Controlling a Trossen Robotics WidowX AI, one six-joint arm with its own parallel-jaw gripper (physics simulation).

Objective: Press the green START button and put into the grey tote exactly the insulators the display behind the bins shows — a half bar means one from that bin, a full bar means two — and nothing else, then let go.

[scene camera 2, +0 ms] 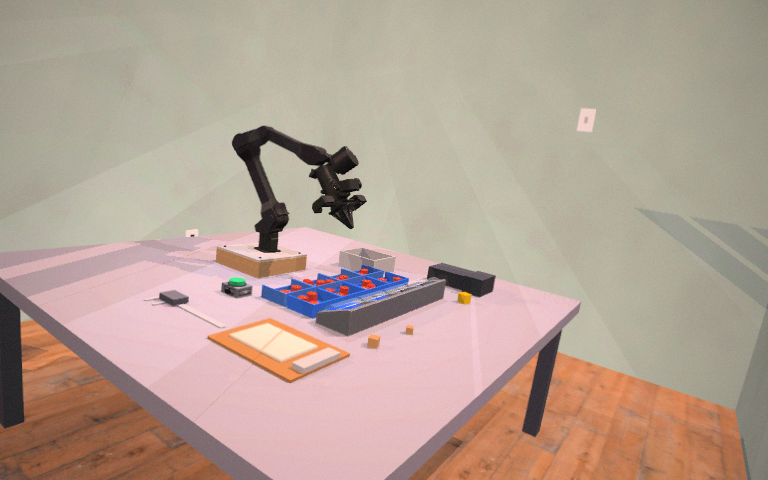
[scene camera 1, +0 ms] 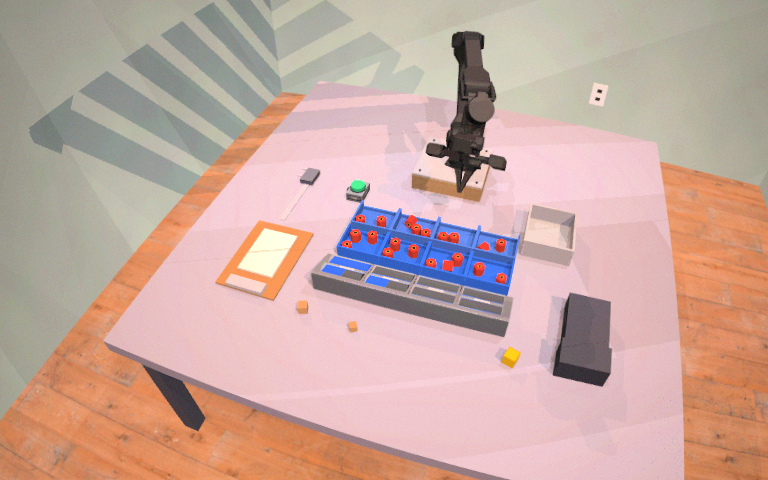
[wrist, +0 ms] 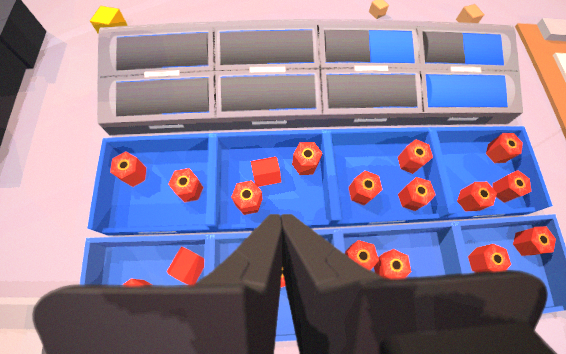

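Observation:
My gripper [scene camera 1: 459, 188] [scene camera 2: 351, 226] [wrist: 280, 225] is shut and empty, high above the robot side of the blue bins [scene camera 1: 487, 285] [scene camera 2: 303, 306] [wrist: 212, 185]. The bins form two rows of four, with several red insulators [scene camera 1: 479, 268] [wrist: 415, 155] inside; my fingers hide part of the near row. On the display [scene camera 1: 407, 301] [scene camera 2: 385, 309] [wrist: 515, 75], in the wrist view, the upper row has half bars in its two right windows; the lower row has a full bar far right. The other windows are grey. The green button [scene camera 1: 357, 185] [scene camera 2: 236, 281] stands beside the bins. The grey tote [scene camera 1: 546, 253] [scene camera 2: 353, 262] looks empty.
A black block [scene camera 1: 586, 333] [scene camera 2: 461, 278] [wrist: 15, 45] and a yellow cube [scene camera 1: 510, 357] [scene camera 2: 464, 297] [wrist: 107, 18] lie near the display. Two orange cubes [scene camera 1: 302, 306] [scene camera 1: 352, 326] lie before it. An orange clipboard [scene camera 1: 291, 257] and a grey device [scene camera 1: 309, 176] lie beyond the button side.

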